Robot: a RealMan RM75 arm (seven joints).
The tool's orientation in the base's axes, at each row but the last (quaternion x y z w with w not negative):
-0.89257, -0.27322, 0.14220, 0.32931
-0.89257, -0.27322, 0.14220, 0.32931
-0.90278, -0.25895, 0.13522, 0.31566
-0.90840, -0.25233, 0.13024, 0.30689
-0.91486, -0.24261, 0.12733, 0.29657
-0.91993, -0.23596, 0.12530, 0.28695
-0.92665, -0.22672, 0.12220, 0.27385
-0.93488, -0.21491, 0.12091, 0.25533
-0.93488, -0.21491, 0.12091, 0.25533
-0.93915, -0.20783, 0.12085, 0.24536
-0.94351, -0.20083, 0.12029, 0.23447
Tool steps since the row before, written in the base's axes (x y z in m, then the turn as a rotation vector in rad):
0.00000, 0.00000, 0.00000, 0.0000, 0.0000, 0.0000
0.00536, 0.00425, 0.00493, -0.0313, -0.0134, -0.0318
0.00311, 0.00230, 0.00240, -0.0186, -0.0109, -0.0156
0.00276, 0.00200, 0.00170, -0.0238, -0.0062, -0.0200
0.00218, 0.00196, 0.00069, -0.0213, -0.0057, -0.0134
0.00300, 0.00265, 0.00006, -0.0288, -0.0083, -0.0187
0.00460, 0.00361, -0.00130, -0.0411, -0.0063, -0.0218
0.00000, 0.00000, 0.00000, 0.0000, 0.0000, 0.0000
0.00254, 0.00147, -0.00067, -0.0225, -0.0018, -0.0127
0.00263, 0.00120, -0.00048, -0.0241, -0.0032, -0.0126
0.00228, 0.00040, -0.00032, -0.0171, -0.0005, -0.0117
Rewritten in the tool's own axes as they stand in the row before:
0.00000, 0.00000, 0.00000, 0.0000, 0.0000, 0.0000
0.00645, -0.00386, -0.00382, -0.0308, 0.0173, 0.0304
0.00366, -0.00188, -0.00195, -0.0202, 0.0101, 0.0141
0.00325, -0.00138, -0.00142, -0.0217, 0.0077, 0.0218
0.00281, -0.00100, -0.00043, -0.0199, 0.0043, 0.0159
0.00391, -0.00087, 0.00010, -0.0271, 0.0066, 0.0217
0.00588, -0.00034, 0.00109, -0.0365, 0.0025, 0.0294
0.00000, 0.00000, 0.00000, 0.0000, 0.0000, 0.0000
0.00299, 0.00008, 0.00034, -0.0191, 0.0005, 0.0175
0.00293, 0.00016, 0.00004, -0.0212, 0.0010, 0.0173
0.00225, 0.00057, -0.00030, -0.0139, 0.0006, 0.0154

